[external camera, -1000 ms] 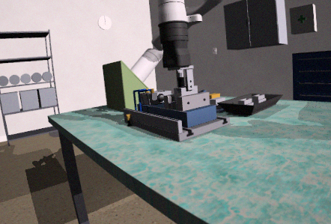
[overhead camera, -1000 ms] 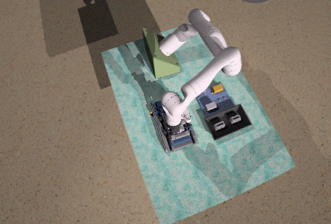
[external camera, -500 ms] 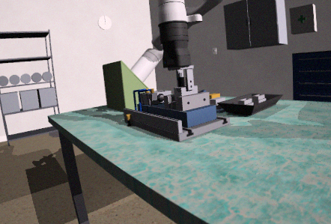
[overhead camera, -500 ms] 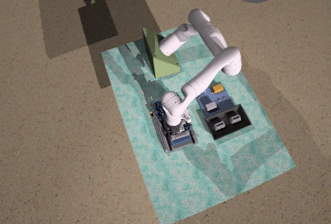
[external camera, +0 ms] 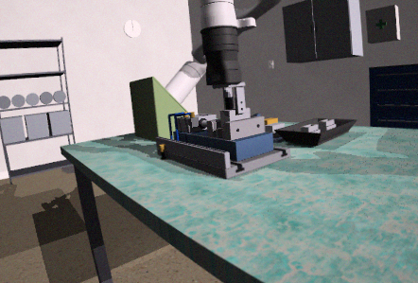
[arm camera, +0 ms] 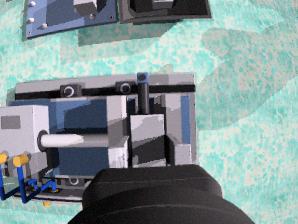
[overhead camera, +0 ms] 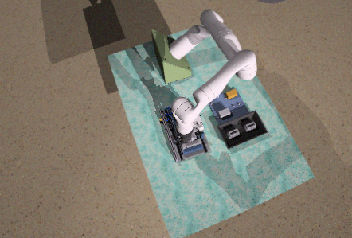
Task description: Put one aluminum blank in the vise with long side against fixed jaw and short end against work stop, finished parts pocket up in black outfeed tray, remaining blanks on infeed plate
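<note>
The gray blank lies 3 cm below my hand. From my hand the other things lie so: fixed jaw 5 cm below, 3 cm ahead; then blue infeed plate 27 cm to the left, 15 cm behind, 12 cm below; then vise 9 cm below, 7 cm behind.
</note>
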